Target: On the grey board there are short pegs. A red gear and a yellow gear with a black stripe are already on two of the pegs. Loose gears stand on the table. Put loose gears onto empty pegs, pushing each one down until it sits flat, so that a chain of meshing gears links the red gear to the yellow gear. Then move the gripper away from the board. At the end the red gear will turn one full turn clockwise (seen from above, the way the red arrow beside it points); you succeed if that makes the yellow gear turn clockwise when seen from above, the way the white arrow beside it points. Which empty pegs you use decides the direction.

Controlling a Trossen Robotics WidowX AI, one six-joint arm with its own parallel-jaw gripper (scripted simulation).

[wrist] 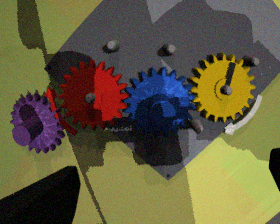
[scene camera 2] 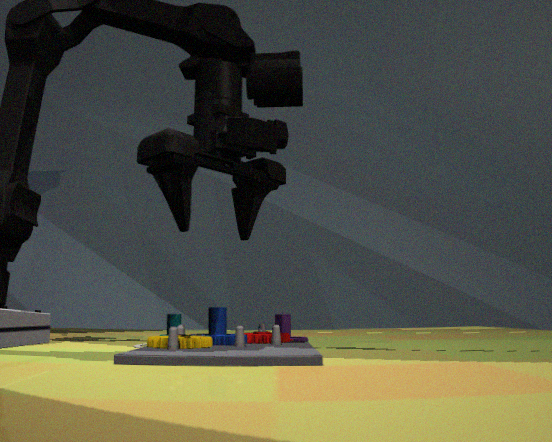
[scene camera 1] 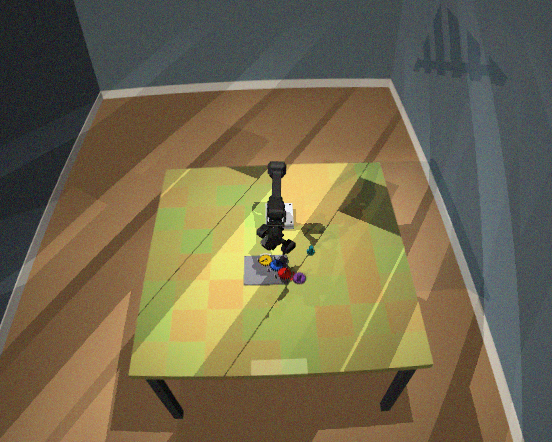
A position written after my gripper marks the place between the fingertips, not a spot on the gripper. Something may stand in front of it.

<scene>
My gripper [scene camera 2: 216, 236] is open, holding nothing. Also in view: a blue gear [scene camera 2: 217, 315], a red gear [wrist: 107, 89], a yellow gear [wrist: 208, 83] and a grey board [scene camera 2: 118, 359].
The blue gear also shows in the wrist view [wrist: 159, 103]. My gripper also shows in the wrist view [wrist: 178, 170].
</scene>
